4 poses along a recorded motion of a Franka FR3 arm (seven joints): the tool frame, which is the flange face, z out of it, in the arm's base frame.
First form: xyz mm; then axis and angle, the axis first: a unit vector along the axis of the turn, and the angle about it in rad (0 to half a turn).
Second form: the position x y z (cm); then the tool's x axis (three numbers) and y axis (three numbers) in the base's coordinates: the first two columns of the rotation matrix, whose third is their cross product. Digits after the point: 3 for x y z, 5 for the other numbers.
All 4 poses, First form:
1: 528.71 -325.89 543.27 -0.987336 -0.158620 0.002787 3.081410
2: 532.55 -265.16 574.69 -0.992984 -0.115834 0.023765 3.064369
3: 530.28 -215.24 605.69 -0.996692 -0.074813 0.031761 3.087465
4: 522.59 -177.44 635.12 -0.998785 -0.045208 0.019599 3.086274
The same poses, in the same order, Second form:
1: 52.871 -32.589 54.327 0.94971 0.31311 0.00404 0.31277 -0.94791 -0.06027
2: 53.255 -26.516 57.469 0.97208 0.23153 -0.03819 0.22787 -0.97022 -0.08210
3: 53.028 -21.524 60.569 0.98680 0.15074 -0.05922 0.14730 -0.98735 -0.05867
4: 52.259 -17.744 63.512 0.99515 0.09132 -0.03662 0.08915 -0.99439 -0.05699
